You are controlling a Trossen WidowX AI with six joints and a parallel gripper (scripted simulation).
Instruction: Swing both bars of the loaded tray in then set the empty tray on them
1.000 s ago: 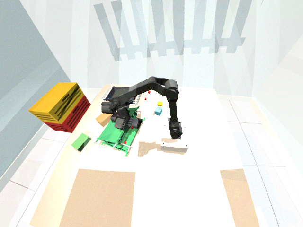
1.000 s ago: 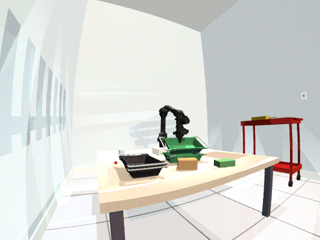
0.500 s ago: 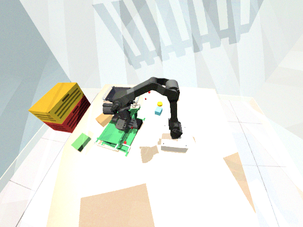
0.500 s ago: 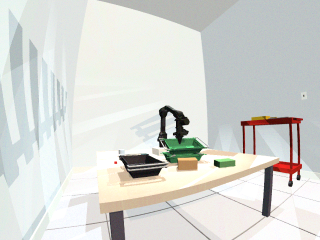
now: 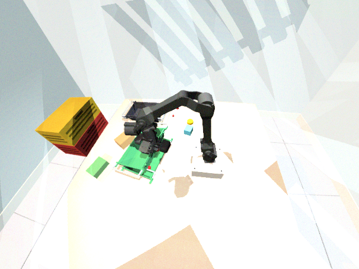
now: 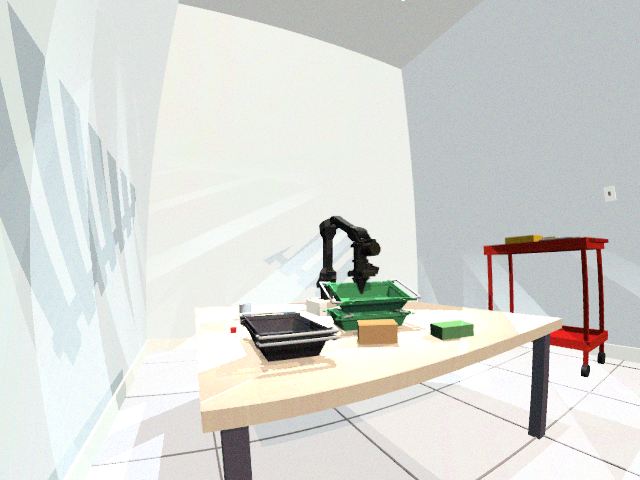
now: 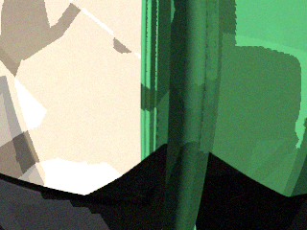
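My gripper tip is 80 mm short of the green tray, 30 mm to the left of it and 10 mm below it. From my gripper tip the other things lie so: yellow piece: 230 mm behind, 320 mm to the right, 110 mm below; then tan box: 260 mm ahead, 180 mm to the right, 90 mm below; then cyan block: 210 mm behind, 230 mm to the right, 100 mm below.
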